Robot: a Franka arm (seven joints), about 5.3 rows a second.
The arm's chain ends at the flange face. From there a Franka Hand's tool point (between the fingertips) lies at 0.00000 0.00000 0.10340 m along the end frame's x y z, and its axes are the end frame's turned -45 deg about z.
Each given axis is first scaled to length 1.
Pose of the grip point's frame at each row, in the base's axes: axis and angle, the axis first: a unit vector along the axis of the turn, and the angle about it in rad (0 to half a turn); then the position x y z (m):
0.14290, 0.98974, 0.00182, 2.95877, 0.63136, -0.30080, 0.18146
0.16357, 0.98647, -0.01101, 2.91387, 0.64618, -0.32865, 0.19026
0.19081, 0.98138, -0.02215, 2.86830, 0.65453, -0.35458, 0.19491
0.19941, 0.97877, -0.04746, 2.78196, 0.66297, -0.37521, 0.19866
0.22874, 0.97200, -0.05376, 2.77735, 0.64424, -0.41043, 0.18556
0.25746, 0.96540, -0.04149, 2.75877, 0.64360, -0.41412, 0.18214
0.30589, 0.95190, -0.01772, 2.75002, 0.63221, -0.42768, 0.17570
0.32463, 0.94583, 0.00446, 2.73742, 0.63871, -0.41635, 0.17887
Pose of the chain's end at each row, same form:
0.51043, 0.85913, 0.03674, 2.97411, 0.61270, -0.29848, 0.28314
0.52836, 0.84836, 0.03357, 2.92285, 0.62352, -0.32261, 0.29097
0.55169, 0.83343, 0.03215, 2.87228, 0.62800, -0.34484, 0.29437
0.55923, 0.82861, 0.02574, 2.77331, 0.62925, -0.35865, 0.29499
0.58402, 0.81148, 0.02083, 2.76423, 0.61090, -0.39155, 0.28160
0.60744, 0.79356, 0.03583, 2.75652, 0.60844, -0.39619, 0.27771
0.64584, 0.76116, 0.05943, 2.76664, 0.59572, -0.41225, 0.27121
0.65964, 0.74707, 0.08225, 2.77197, 0.59996, -0.40399, 0.27393

